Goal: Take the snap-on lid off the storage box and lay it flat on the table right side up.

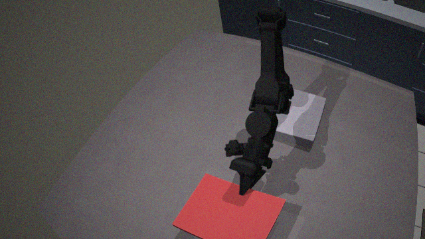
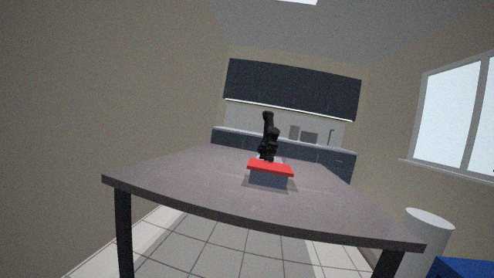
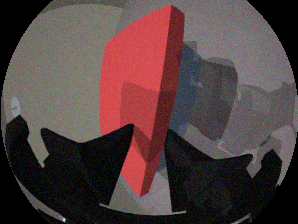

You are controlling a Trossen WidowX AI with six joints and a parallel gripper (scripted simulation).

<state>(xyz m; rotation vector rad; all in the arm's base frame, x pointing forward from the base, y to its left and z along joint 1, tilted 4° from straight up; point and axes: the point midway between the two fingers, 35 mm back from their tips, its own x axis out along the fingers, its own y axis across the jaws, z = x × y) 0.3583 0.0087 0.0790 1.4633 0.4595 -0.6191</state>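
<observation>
My gripper tip is now 8 cm short of the red lid and 1 cm below it. Round my gripper tip: blue-grey box (8 cm ahead, 4 cm below).
</observation>
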